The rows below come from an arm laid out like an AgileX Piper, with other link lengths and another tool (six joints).
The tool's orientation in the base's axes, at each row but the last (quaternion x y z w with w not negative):
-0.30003 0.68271 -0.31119 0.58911
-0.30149 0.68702 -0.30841 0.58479
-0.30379 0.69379 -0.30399 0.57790
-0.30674 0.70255 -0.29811 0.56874
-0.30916 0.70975 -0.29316 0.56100
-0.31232 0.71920 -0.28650 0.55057
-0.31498 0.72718 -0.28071 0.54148
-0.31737 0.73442 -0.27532 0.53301
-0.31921 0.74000 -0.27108 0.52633
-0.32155 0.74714 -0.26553 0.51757
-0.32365 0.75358 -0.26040 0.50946
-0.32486 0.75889 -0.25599 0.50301
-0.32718 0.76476 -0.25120 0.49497
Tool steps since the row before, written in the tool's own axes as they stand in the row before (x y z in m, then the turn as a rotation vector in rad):
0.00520 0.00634 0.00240 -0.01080 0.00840 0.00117
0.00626 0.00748 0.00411 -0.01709 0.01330 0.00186
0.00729 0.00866 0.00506 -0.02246 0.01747 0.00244
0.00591 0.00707 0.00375 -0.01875 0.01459 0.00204
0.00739 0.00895 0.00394 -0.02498 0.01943 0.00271
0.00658 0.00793 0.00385 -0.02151 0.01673 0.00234
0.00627 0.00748 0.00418 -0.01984 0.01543 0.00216
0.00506 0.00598 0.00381 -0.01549 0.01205 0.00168
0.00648 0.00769 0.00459 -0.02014 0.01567 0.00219
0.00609 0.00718 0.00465 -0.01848 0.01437 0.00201
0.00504 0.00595 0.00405 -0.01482 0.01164 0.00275
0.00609 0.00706 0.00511 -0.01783 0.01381 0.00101
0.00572 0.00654 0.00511 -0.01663 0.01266 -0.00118
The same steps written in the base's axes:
0.00145 -0.00024 -0.00842 0.00216 0.01356 0.00000
0.00283 -0.00045 -0.01019 0.00342 0.02146 -0.00001
0.00331 -0.00053 -0.01194 0.00449 0.02820 0.00000
0.00206 -0.00033 -0.00973 0.00375 0.02355 0.00000
0.00154 -0.00025 -0.01216 0.00499 0.03137 0.00000
0.00137 -0.00021 -0.01091 0.00431 0.02701 0.00000
0.00153 -0.00024 -0.01050 0.00397 0.02491 0.00000
0.00145 -0.00023 -0.00859 0.00310 0.01945 0.00000
0.00136 -0.00022 -0.01097 0.00403 0.02529 0.00000
0.00135 -0.00021 -0.01041 0.00370 0.02320 0.00000
0.00110 -0.00015 -0.00872 0.00401 0.01861 -0.00048
0.00137 -0.00024 -0.01054 0.00273 0.02241 0.00040
0.00137 -0.00028 -0.00998 0.00065 0.02088 0.00134

